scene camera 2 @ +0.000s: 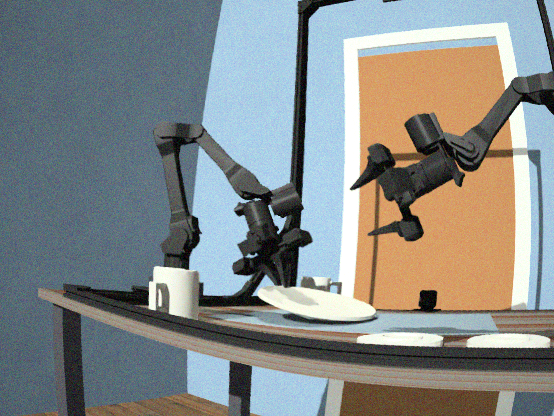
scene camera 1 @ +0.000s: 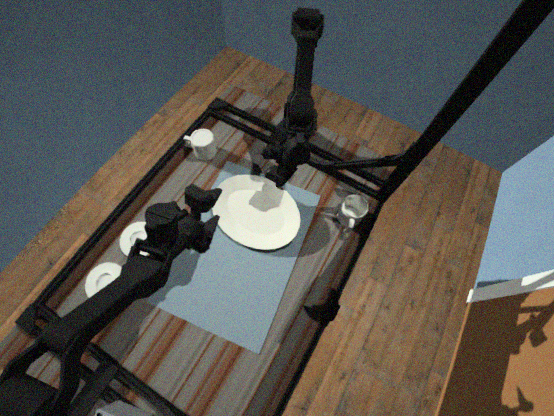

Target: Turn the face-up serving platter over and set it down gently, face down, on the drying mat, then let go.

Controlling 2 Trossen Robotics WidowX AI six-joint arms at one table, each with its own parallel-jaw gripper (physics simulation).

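Places are measured from the left arm's base along level axes (x ahead, y left, z up), in metres.
Where they show: left gripper, fingertip midpoint: [scene camera 2: 359,212] [scene camera 1: 219,203]; right gripper, fingertip midpoint: [scene camera 2: 283,288] [scene camera 1: 278,186].
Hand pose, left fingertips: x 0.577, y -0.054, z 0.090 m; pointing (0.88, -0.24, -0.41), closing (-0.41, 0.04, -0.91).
After its pixels a point has its place.
The cream oval serving platter [scene camera 1: 239,226] @[x 0.598, y -0.083, z -0.108 m] [scene camera 2: 332,306] @[x 0.640, y -0.161, z -0.095 m] is face up and tilted. In scene camera 2 its left end is raised above the blue drying mat [scene camera 1: 225,295] @[x 0.385, y -0.116, z -0.119 m] [scene camera 2: 450,322] @[x 0.376, y -0.082, z -0.120 m] and its right end is low, close to the mat. My right gripper [scene camera 1: 278,182] @[x 0.753, y -0.164, z -0.062 m] [scene camera 2: 286,284] @[x 0.753, y -0.164, z -0.062 m] points down at the raised end and is shut on the platter's rim; the fingertips are small and dark there. My left gripper [scene camera 1: 219,204] @[x 0.577, y -0.054, z 0.090 m] [scene camera 2: 360,211] @[x 0.577, y -0.054, z 0.090 m] is open and empty. It hangs well above the table, over the platter's low side in scene camera 2, with its fingers pointing toward the right arm.
A white mug [scene camera 1: 203,144] @[x 0.814, y 0.120, z -0.037 m] [scene camera 2: 182,292] @[x 0.808, y 0.164, z -0.072 m] stands near the table edge. Another mug [scene camera 1: 350,212] @[x 0.762, y -0.419, z -0.113 m] [scene camera 2: 320,284] @[x 0.728, y -0.383, z -0.054 m] stands on the opposite side. Two small white plates [scene camera 1: 127,242] @[x 0.438, y 0.233, z -0.110 m] [scene camera 1: 99,280] @[x 0.306, y 0.256, z -0.110 m] lie beside the mat, partly behind the left arm in scene camera 1. A black frame rail [scene camera 1: 121,207] @[x 0.537, y 0.307, z -0.101 m] borders the work area.
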